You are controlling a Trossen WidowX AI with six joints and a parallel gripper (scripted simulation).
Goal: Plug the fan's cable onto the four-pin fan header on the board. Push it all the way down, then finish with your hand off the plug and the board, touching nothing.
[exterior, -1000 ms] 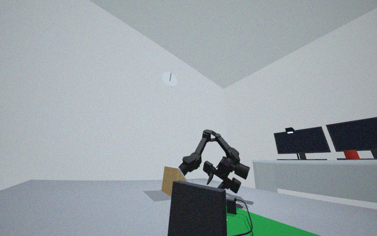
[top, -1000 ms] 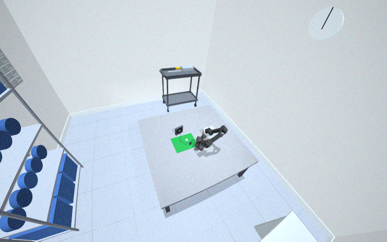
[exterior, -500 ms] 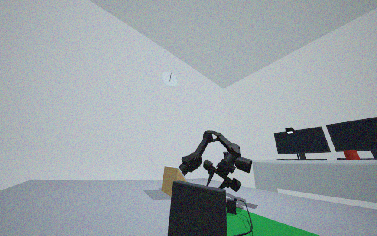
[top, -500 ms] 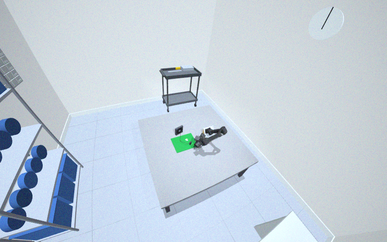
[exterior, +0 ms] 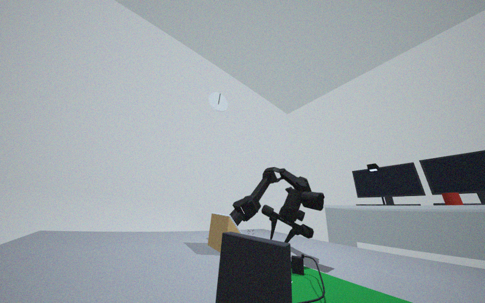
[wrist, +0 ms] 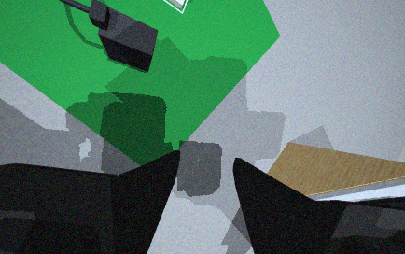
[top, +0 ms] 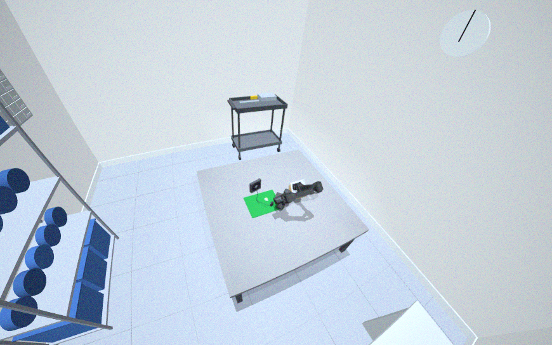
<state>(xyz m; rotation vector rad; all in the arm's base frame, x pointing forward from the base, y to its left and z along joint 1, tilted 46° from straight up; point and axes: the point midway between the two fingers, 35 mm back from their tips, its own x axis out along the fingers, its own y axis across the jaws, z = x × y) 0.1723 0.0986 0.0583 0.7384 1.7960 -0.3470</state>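
Right now my gripper tip is 100 mm short of the dark plug, 20 mm to the left of it and 30 mm above it. The rest, counted from my gripper tip: black fan 180 mm ahead, 230 mm to the right, 10 mm above; then green board 160 mm ahead, 60 mm to the right, 70 mm below.
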